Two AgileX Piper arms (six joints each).
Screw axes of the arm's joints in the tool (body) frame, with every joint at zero. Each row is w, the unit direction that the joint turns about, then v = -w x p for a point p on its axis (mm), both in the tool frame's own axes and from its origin. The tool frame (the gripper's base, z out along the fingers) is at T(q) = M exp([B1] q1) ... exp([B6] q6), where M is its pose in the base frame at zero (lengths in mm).
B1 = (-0.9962, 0, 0.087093, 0, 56.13, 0)
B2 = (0, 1, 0, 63.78, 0, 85.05)
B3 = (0, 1, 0, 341.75, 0, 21.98)
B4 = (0, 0, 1, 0, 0, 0)
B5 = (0, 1, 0, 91, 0, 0)
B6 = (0, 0, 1, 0, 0, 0)
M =
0.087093 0 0.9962 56.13
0 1 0 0
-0.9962 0 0.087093 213.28
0 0 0 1
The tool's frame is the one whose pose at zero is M.
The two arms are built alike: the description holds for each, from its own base.
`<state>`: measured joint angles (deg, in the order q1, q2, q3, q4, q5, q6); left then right.
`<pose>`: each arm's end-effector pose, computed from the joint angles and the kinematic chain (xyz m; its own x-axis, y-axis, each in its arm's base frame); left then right.
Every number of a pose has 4 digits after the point.
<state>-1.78 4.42 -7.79 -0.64 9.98 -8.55 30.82 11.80 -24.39 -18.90 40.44 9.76</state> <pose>0.0572 -0.0020 0.2389 -0.0330 -0.1586 -0.9868 0.0281 0.9868 -0.1595 0.0499 0.0075 0.2830 -0.2826 -0.2648 -0.9220 -0.3579 0.9208 -0.1547</pose>
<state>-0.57 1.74 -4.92 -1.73 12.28 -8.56 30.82 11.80 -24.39 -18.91 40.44 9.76</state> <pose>0.0547 -0.0011 0.2211 -0.0732 -0.1772 -0.9814 0.0034 0.9840 -0.1779 0.0499 0.0075 0.2830 -0.2826 -0.2649 -0.9219 -0.3579 0.9208 -0.1549</pose>
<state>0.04 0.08 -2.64 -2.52 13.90 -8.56 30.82 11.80 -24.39 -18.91 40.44 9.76</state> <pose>0.0538 -0.0009 0.2067 -0.1101 -0.1910 -0.9754 -0.0114 0.9815 -0.1909 0.0499 0.0075 0.2830 -0.2826 -0.2649 -0.9219 -0.3579 0.9208 -0.1549</pose>
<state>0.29 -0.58 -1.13 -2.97 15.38 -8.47 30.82 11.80 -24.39 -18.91 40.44 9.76</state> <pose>0.0536 -0.0010 0.1962 -0.1492 -0.1973 -0.9689 -0.0212 0.9803 -0.1963 0.0499 0.0075 0.2830 -0.2826 -0.2649 -0.9219 -0.3579 0.9208 -0.1549</pose>
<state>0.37 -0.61 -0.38 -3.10 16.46 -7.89 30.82 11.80 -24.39 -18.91 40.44 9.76</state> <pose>0.0538 -0.0010 0.1901 -0.1798 -0.1896 -0.9653 -0.0257 0.9818 -0.1881 0.0499 0.0075 0.2830 -0.2826 -0.2649 -0.9219 -0.3579 0.9208 -0.1549</pose>
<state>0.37 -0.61 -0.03 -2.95 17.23 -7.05 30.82 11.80 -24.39 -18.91 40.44 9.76</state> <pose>0.0537 -0.0010 0.1869 -0.1991 -0.1726 -0.9647 -0.0260 0.9849 -0.1709 0.0499 0.0075 0.2830 -0.2826 -0.2649 -0.9219 -0.3579 0.9208 -0.1549</pose>
